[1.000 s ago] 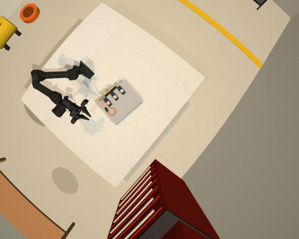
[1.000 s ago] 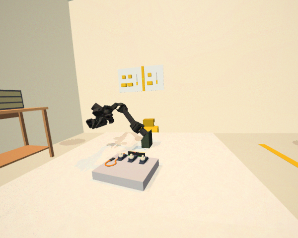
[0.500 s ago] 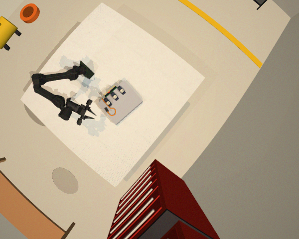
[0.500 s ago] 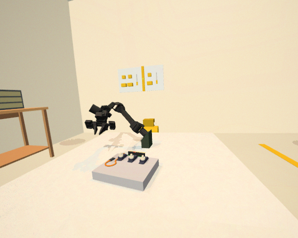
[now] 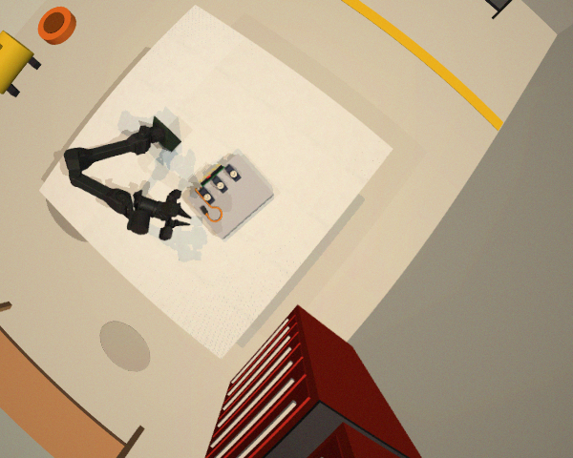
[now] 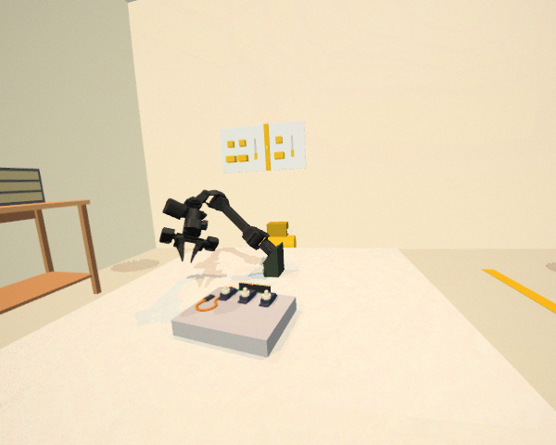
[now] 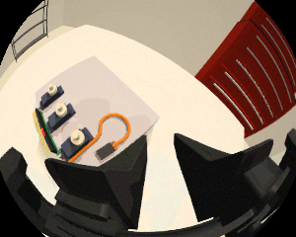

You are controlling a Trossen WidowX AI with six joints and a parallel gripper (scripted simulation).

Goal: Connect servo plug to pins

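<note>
My gripper tip is now 17 cm to the right of the red band, 11 cm past it and 11 cm above it. Also, from my gripper tip: holder: 17 cm to the left, 16 cm below, 5 cm ahead.
</note>
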